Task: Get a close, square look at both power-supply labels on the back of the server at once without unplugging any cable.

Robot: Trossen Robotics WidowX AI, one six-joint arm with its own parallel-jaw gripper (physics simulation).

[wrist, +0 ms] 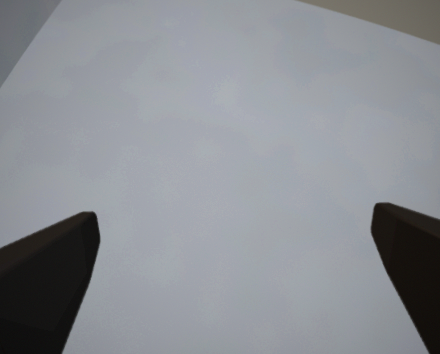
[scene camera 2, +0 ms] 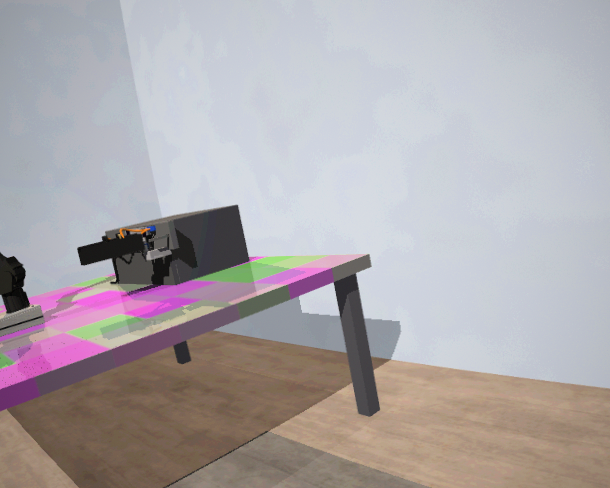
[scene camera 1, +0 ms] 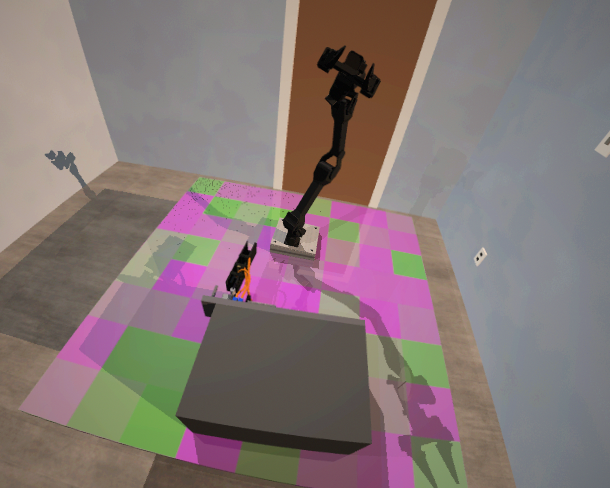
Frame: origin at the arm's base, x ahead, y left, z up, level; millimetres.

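Seen in the pictures: gripper, fingertip midpoint: [wrist: 236, 222] [scene camera 1: 359, 55]; arm's base, origin of the base link: [scene camera 2: 18, 309] [scene camera 1: 292, 241].
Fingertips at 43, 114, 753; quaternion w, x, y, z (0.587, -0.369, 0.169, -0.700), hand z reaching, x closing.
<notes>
Offsets run from my fingertips to a thing's top centre, as dx, dy, dz. "pt": to the spot under its first point. Level surfaces: height alone.
The server [scene camera 1: 284, 376] [scene camera 2: 211, 244] is a dark grey box on the checkered table, its cabled back facing the arm's base. A black hinged bar @(+260, -245, -595) [scene camera 1: 237, 277] [scene camera 2: 104, 250] sticks out from one side of that back. Orange cables @(pt +295, -210, -637) [scene camera 1: 248, 277] [scene camera 2: 133, 231] run beside it to blue plugs @(+418, -215, -601) [scene camera 1: 237, 299] [scene camera 2: 151, 229]. The power-supply labels cannot be made out in any view. My gripper [scene camera 1: 358, 56] [wrist: 236, 222] is open and empty, raised high above the base, well away from the server. The wrist view shows pale wall and a strip of ceiling, with no server in it.
The arm's base plate [scene camera 1: 295, 248] [scene camera 2: 22, 320] stands on the pink and green table @(dz -801) [scene camera 1: 162, 343] [scene camera 2: 254, 272], near the server's back. A brown door [scene camera 1: 366, 30] is behind the arm. Blue-grey walls surround the table. The black bar reaches out toward the base.
</notes>
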